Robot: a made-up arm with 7 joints.
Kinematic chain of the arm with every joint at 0, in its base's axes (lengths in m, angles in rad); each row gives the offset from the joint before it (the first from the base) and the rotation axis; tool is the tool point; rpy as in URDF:
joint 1: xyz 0 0 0.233 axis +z
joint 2: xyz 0 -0.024 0.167 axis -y
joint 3: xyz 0 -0.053 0.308 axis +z
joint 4: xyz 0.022 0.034 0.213 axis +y
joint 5: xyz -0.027 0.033 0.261 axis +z
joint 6: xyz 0 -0.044 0.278 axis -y
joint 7: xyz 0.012 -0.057 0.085 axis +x
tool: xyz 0 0 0 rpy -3.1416 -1.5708 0
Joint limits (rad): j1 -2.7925..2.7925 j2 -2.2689..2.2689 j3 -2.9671..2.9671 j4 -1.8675..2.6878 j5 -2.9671..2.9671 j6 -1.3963..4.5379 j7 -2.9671..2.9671
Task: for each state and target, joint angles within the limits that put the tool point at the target. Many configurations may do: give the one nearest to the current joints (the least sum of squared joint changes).
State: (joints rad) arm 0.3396 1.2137 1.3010 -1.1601 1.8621 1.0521 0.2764
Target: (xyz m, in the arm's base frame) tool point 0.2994 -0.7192 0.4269
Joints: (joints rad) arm 1.0099 1.2507 1.4071 -1.8588 1.7896 1.0390 0.2764
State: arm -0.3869 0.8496 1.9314 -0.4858 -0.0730 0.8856 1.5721
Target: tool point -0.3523 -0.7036 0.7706
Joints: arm 0.1263 1.0068 1.6768 -1.3060 -0.2180 0.9989 1.5721
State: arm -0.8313 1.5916 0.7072 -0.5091 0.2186 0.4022 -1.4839
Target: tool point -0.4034 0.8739 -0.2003
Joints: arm -1.3647 2.0080 0.5841 -0.3320 0.2465 0.3413 -1.4839
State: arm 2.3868 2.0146 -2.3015 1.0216 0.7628 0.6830 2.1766
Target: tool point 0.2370 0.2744 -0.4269
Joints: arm 2.7088 2.2689 -2.6431 1.4020 0.8018 0.6558 2.1766
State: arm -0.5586 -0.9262 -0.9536 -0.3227 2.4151 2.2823 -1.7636
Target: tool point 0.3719 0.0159 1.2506
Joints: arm -0.5347 -0.4951 -0.8183 -0.8806 2.3899 2.4340 -1.7636
